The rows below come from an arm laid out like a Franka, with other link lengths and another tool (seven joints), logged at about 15 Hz.
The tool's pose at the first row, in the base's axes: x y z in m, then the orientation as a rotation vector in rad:
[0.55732 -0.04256 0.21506 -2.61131 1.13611 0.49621]
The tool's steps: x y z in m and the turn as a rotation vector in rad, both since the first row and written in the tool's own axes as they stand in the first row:
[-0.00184 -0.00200 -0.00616 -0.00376 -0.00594 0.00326]
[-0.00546 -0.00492 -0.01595 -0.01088 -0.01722 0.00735]
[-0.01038 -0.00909 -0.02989 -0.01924 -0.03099 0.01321]
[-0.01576 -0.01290 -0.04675 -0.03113 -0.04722 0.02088]
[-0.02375 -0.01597 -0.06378 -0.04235 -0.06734 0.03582]
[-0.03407 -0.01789 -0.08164 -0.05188 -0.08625 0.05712]
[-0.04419 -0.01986 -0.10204 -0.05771 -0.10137 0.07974]
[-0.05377 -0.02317 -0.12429 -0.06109 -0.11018 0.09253]
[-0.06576 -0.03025 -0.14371 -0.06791 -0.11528 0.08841]
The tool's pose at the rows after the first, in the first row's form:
[0.55891 -0.04222 0.22159 -2.60985 1.13887 0.50692]
[0.56080 -0.04140 0.23224 -2.60789 1.14120 0.52683]
[0.56365 -0.04038 0.24729 -2.60467 1.14516 0.55109]
[0.56654 -0.04034 0.26516 -2.60199 1.15084 0.58130]
[0.56726 -0.03914 0.28417 -2.59285 1.16500 0.61739]
[0.56581 -0.03747 0.30477 -2.57952 1.18797 0.65207]
[0.56505 -0.03680 0.32760 -2.56424 1.21368 0.67962]
[0.56602 -0.03626 0.35203 -2.55529 1.22805 0.69554]
[0.56765 -0.03062 0.37519 -2.55976 1.22102 0.70601]

